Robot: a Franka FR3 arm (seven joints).
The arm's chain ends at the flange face. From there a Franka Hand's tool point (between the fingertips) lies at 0.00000 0.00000 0.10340 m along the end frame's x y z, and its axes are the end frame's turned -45 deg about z.
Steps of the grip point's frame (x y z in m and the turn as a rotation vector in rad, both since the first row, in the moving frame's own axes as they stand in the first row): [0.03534 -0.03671 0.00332 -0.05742 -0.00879 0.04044]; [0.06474 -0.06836 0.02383 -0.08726 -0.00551 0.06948]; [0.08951 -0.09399 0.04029 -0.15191 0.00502 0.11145]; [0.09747 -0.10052 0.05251 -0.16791 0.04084 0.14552]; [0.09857 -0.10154 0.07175 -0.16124 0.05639 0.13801]
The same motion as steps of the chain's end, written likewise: [-0.00442 -0.05586 0.00349 -0.04682 0.03439 0.04044]; [-0.00829 -0.10109 0.02422 -0.06560 0.05781 0.06948]; [-0.01398 -0.14107 0.04148 -0.10387 0.11097 0.11145]; [-0.01662 -0.15032 0.05405 -0.08985 0.14761 0.14552]; [-0.01736 -0.15020 0.07325 -0.07414 0.15389 0.13801]
